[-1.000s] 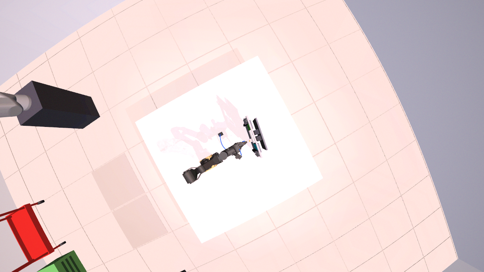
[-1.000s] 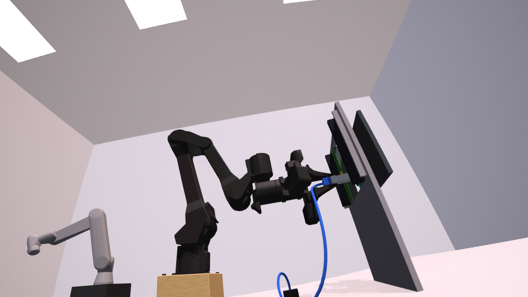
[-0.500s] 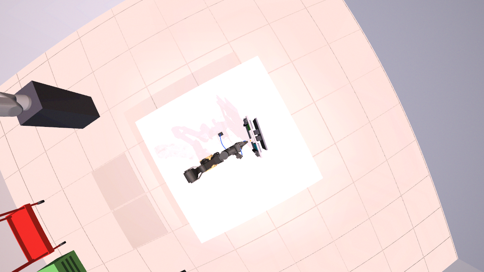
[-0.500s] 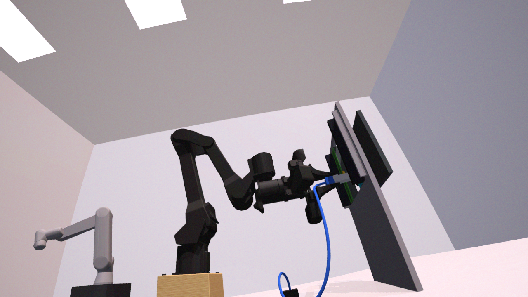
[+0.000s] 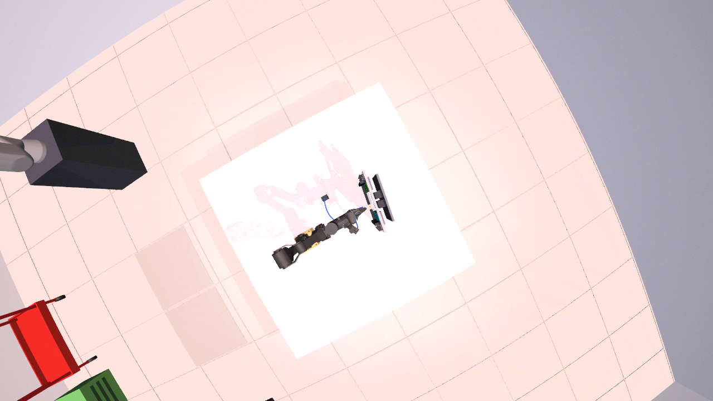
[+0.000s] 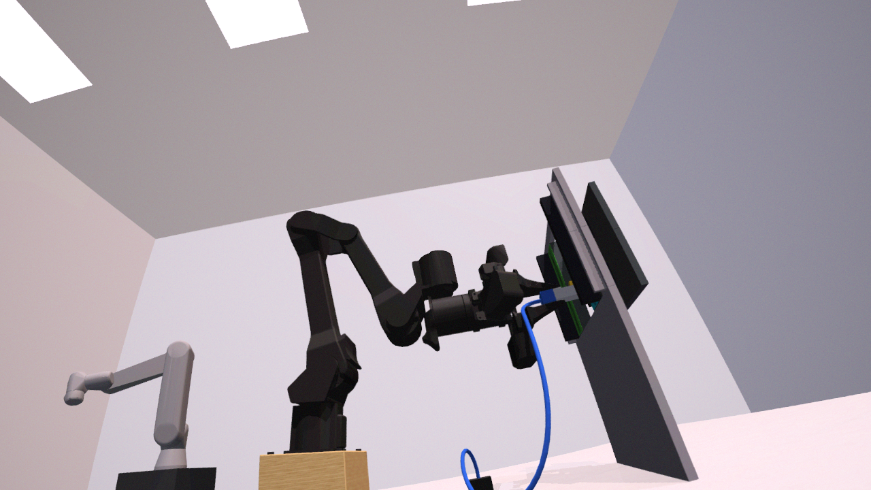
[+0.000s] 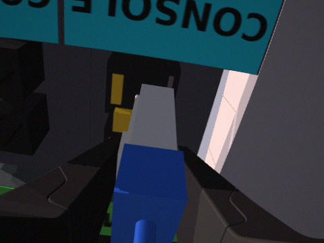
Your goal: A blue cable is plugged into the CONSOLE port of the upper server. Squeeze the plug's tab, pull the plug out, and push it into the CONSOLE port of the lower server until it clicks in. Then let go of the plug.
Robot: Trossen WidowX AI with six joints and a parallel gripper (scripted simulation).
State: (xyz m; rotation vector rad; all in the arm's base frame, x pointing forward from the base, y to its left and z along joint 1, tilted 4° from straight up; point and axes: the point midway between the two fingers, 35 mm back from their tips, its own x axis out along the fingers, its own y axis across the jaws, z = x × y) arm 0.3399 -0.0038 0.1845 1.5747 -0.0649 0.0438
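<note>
The dark rack panel is 70 mm ahead of my gripper tip, 50 mm above it and 10 mm to the left of it. The rest, counted from my gripper tip: blue plug: right at my gripper tip; then black block: 240 mm below, 170 mm behind, 160 mm to the left.
</note>
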